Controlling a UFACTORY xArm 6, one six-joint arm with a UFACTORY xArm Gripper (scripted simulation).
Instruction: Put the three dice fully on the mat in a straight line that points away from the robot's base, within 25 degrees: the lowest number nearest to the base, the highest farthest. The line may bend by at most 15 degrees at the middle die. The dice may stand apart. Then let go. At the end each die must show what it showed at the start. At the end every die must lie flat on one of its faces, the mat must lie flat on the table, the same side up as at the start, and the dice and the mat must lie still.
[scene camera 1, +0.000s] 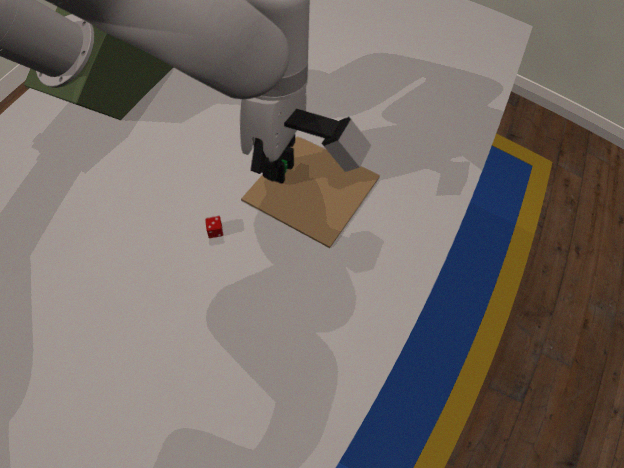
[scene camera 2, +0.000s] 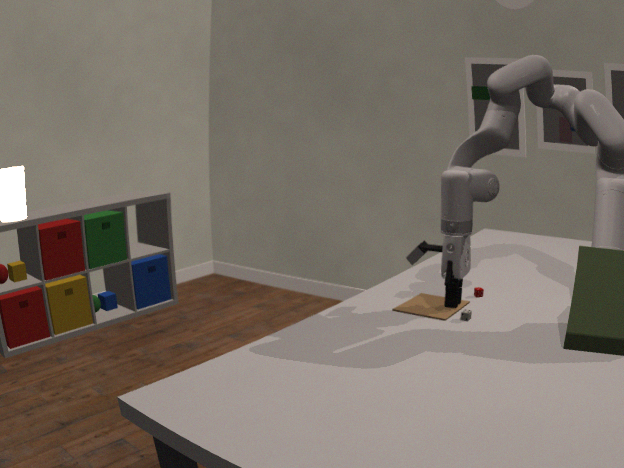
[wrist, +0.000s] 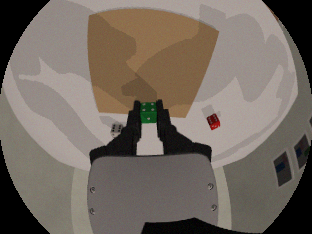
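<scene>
There is a tan mat (scene camera 1: 318, 198) here, and I find the mat again in scene camera 2 (scene camera 2: 425, 305) as well as in the wrist view (wrist: 131, 57). My own gripper (scene camera 1: 278, 172) is visible too. I can also see the gripper in scene camera 2 (scene camera 2: 452, 305) and in the wrist view (wrist: 148, 108).
</scene>
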